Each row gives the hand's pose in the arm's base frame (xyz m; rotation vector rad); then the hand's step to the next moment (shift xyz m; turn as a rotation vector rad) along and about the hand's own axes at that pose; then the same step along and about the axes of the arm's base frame.
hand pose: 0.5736 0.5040 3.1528 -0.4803 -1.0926 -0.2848
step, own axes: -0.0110 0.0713 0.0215 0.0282 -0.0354 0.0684
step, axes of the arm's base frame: 0.0105 0.0722 -0.0184 -0.0568 0.0044 0.0590
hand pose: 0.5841 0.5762 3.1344 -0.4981 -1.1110 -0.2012
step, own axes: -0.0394 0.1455 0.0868 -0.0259 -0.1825 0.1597
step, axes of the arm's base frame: -0.0295 0.1651 -0.0461 -0.2125 -0.0851 0.0840
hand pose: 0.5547 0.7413 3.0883 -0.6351 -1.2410 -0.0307
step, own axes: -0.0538 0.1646 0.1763 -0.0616 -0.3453 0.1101
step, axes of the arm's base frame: -0.1131 0.2015 -0.0877 -0.2398 -0.2542 0.1141
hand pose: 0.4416 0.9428 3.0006 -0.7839 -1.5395 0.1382
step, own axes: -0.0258 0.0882 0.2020 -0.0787 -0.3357 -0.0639
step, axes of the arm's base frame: -0.1533 0.1261 -0.0993 -0.0775 -0.3196 0.1216
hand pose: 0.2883 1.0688 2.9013 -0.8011 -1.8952 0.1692
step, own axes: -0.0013 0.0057 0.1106 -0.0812 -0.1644 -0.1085
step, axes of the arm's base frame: -0.0917 0.0291 -0.0549 0.0388 -0.1998 0.0629
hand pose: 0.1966 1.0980 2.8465 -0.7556 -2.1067 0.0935
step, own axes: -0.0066 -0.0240 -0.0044 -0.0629 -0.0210 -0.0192
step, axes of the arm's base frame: -0.0053 -0.0240 0.0059 0.0319 -0.0553 -0.0262
